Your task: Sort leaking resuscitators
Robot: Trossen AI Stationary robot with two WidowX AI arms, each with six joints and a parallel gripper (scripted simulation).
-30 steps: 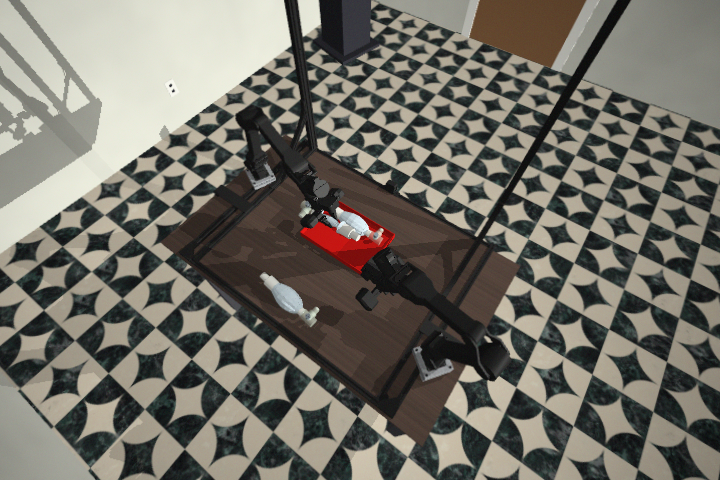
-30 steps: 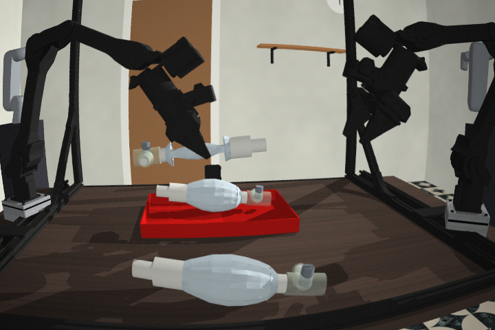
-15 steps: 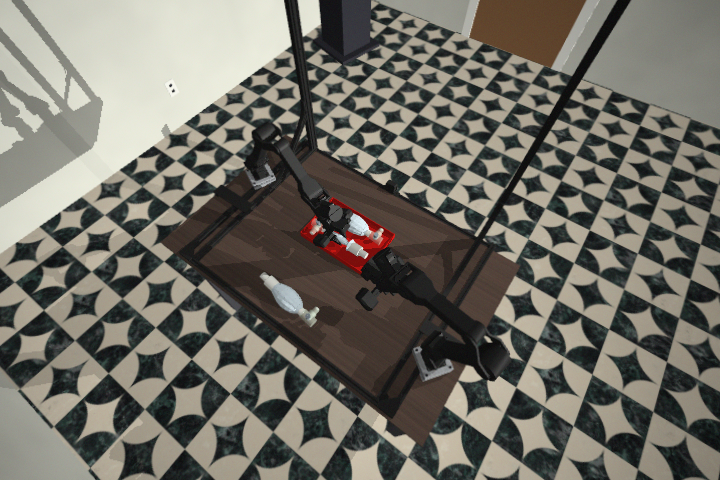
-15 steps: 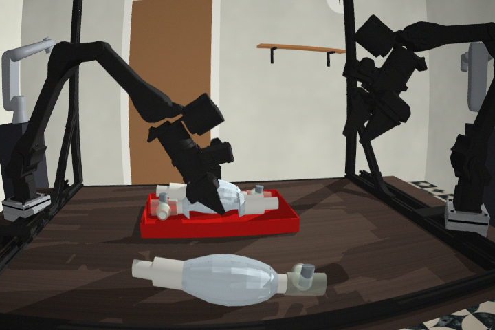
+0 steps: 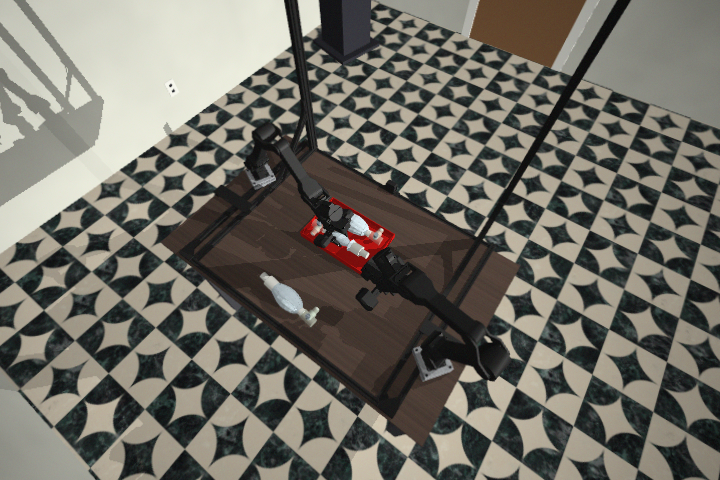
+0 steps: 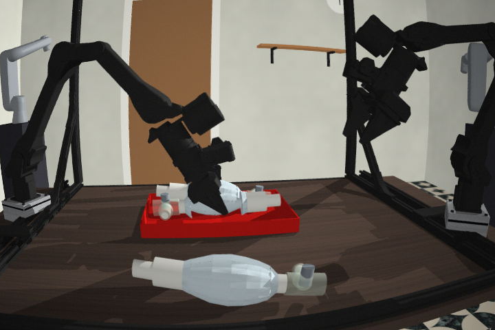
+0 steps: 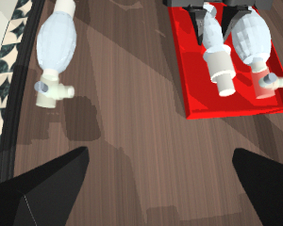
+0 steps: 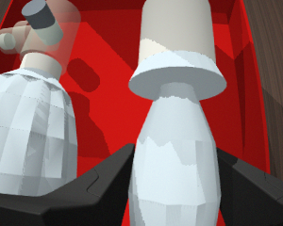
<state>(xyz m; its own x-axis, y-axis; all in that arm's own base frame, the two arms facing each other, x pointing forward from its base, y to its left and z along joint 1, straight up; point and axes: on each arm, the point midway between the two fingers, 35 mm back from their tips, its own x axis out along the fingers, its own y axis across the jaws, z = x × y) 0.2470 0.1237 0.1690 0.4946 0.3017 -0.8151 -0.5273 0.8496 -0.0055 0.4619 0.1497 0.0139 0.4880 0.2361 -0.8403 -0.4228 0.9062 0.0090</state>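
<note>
Right now my right hand is 40 mm past the red tray, 10 mm to the left of it and 50 mm above it.
</note>
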